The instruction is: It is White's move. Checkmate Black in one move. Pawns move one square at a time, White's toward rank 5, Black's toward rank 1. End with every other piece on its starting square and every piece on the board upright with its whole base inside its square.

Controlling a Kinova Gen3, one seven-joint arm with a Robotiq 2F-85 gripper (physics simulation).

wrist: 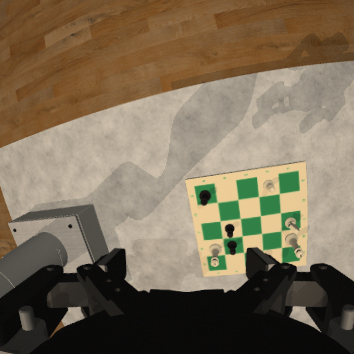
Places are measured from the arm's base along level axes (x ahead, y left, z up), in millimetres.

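Pixels of known places: gripper, fingertip midpoint: [185,262]; arm's base, origin of the base link: [50,250].
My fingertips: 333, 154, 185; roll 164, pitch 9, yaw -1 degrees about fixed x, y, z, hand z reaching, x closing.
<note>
For each thing: its top centre in the pictures, then the offset to it from my fingertips, as dx, dy, dz. Level surfaces: height alone.
- cream chessboard, middle of its top: [251,226] +87, -96, -248
- black piece, middle of its top: [203,203] -2, -35, -204
- tall white piece, middle of its top: [214,264] +19, -149, -195
- pale table top, its level: dz -254
My gripper [185,262] is open and empty, high above the table. The green and cream chessboard [195,216] lies to the right. A black piece [204,196] stands on its upper left green corner square. A white piece [269,186] stands on a cream square in the top row. Two smaller black pieces [229,229] [232,246] stand on neighbouring squares, lower left. A tall white piece [215,250] stands at the left edge. Two white pieces [291,223] [293,240] stand near the right edge. The right finger hides part of the board's bottom row. Piece types are hard to tell.
The arm's grey base block [50,230] with a round grey column [47,255] is at the lower left. The pale table top [130,135] carries the arm's shadow. Its far edge curves across the view, with the wooden floor [100,60] beyond.
</note>
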